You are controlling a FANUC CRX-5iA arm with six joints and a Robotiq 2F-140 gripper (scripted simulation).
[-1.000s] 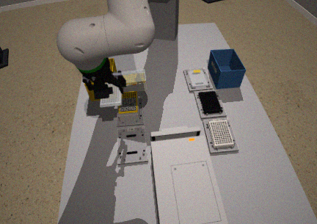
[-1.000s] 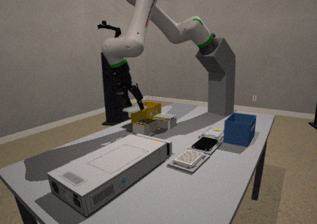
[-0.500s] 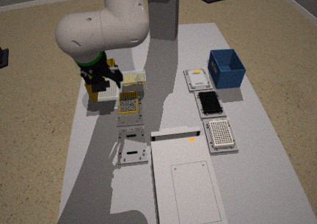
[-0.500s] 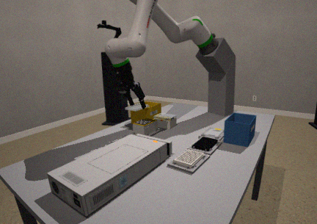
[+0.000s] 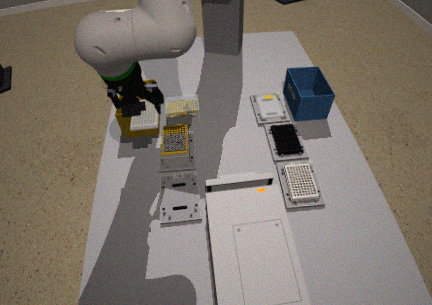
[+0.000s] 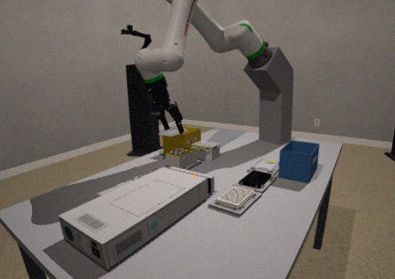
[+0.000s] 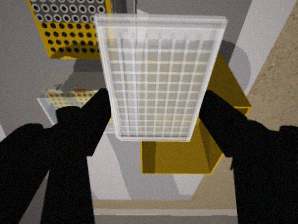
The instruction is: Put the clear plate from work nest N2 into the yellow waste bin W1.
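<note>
The yellow waste bin W1 lies 14 cm behind my hand and 13 cm below it. Round my hand: yellow-topped tip rack (7 cm ahead, 6 cm to the left, 11 cm below); clear plate (2 cm below); nest N2 (25 cm ahead, 1 cm to the right, 16 cm below).
</note>
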